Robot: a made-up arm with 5 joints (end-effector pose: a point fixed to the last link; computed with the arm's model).
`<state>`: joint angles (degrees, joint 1 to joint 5).
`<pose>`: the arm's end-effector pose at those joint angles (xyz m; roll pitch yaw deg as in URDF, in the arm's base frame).
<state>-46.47 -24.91 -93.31 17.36 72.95</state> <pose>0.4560 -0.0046 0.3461 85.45 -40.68 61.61</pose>
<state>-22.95 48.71 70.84 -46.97 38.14</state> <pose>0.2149 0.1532 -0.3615 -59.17 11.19 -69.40</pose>
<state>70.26 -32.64 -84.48 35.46 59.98</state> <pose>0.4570 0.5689 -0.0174 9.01 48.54 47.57</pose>
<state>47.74 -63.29 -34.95 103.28 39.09</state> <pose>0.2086 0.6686 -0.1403 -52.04 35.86 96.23</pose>
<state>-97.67 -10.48 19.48 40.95 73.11</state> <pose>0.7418 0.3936 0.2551 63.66 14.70 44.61</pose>
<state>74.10 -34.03 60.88 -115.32 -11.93</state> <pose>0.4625 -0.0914 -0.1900 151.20 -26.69 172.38</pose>
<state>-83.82 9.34 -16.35 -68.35 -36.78</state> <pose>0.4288 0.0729 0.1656 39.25 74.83 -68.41</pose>
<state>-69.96 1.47 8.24 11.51 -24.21</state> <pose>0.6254 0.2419 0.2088 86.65 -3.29 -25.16</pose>
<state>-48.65 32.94 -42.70 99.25 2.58</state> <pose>0.7463 0.2139 0.3240 121.29 -56.07 -2.26</pose>
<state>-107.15 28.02 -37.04 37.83 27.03</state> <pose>0.7221 0.1045 0.3007 147.06 -35.08 23.07</pose>
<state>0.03 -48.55 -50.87 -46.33 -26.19</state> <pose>0.3037 0.1629 0.2180 81.27 -0.99 -46.11</pose>
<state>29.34 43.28 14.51 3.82 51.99</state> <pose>0.3400 0.0425 -0.4574 -89.70 32.25 -97.94</pose>
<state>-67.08 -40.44 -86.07 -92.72 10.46</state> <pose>0.2144 0.0148 0.0452 170.30 8.99 70.66</pose>
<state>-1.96 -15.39 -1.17 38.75 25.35</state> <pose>0.7131 0.4669 -0.0143 6.53 6.85 17.45</pose>
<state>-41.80 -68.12 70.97 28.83 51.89</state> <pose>0.8406 -0.0440 0.0991 -5.85 -2.01 -63.08</pose>
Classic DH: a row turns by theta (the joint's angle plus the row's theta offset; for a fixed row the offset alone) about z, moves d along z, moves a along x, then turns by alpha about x. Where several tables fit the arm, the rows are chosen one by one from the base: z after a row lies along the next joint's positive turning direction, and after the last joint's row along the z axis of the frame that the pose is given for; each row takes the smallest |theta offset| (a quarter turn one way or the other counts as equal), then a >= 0, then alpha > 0; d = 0 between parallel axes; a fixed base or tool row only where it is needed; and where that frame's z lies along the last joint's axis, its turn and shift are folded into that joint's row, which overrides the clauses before.
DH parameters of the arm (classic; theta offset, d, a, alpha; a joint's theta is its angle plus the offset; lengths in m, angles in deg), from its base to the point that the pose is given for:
base (fixed): 86.05 0.0247 0.1595 -87.6
joint 1: -85.41 -0.3031 -0.0294 -88.55
joint 2: -2.7 -0.0667 -0.0571 92.29
joint 3: 76.04 -0.1823 0.382 91.23
joint 4: 89.8 -0.1291 0.0326 99.44
joint 5: -2.42 -0.1191 -0.1892 -107.4
tool (fixed): 160.04 0.0599 0 0

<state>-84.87 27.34 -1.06 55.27 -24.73</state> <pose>0.6509 0.2690 0.3187 128.30 -29.39 -8.93</pose>
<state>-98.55 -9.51 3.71 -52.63 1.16</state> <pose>0.4974 0.1786 0.1411 138.68 66.07 23.76</pose>
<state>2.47 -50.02 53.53 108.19 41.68</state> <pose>0.9177 0.3570 -0.2095 -91.67 29.73 7.43</pose>
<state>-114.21 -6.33 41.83 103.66 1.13</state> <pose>0.6373 0.3014 0.5172 46.58 -76.98 38.64</pose>
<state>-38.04 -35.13 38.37 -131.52 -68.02</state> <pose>0.5212 0.5174 0.1454 36.99 -31.05 -176.02</pose>
